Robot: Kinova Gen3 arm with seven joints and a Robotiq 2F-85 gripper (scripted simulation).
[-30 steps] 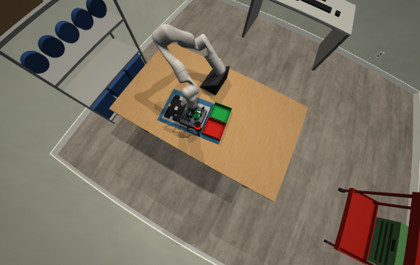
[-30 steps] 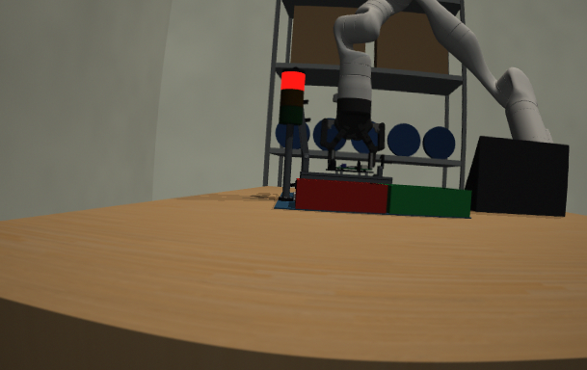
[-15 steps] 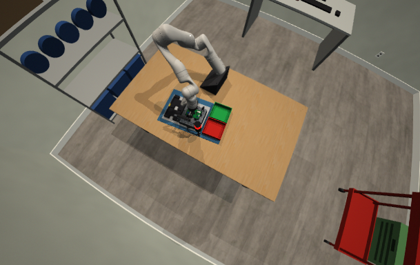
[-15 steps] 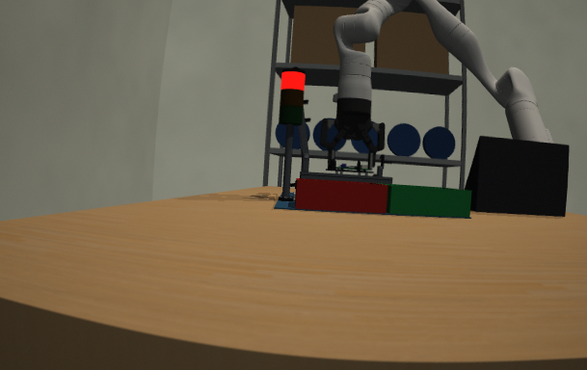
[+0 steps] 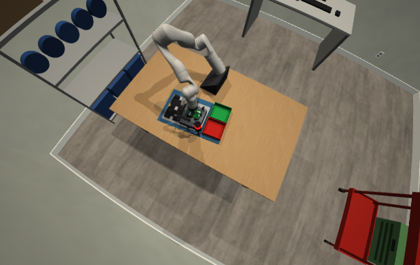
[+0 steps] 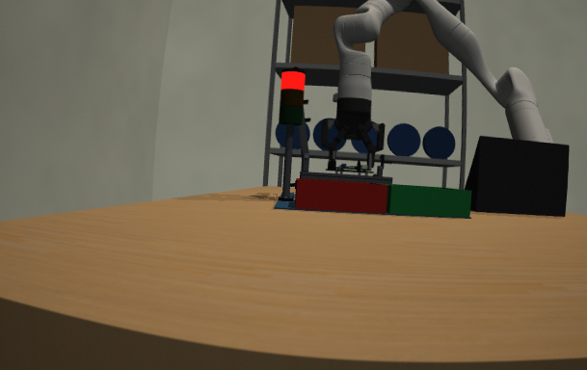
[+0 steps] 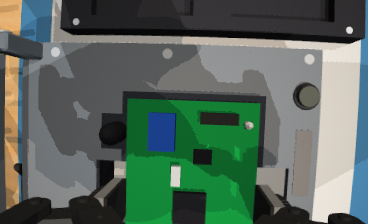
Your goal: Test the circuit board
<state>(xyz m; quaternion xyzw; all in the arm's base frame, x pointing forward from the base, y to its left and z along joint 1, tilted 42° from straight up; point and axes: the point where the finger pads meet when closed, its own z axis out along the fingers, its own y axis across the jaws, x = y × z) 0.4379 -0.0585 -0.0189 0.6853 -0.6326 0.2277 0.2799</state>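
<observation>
My gripper is now 1 cm above the green circuit board. Round my hand: tester lid 12 cm ahead, 10 cm above, 1 cm to the left; red bin 20 cm to the left, 7 cm below, 3 cm ahead; green bin 19 cm to the left, 12 cm behind, 7 cm below.
</observation>
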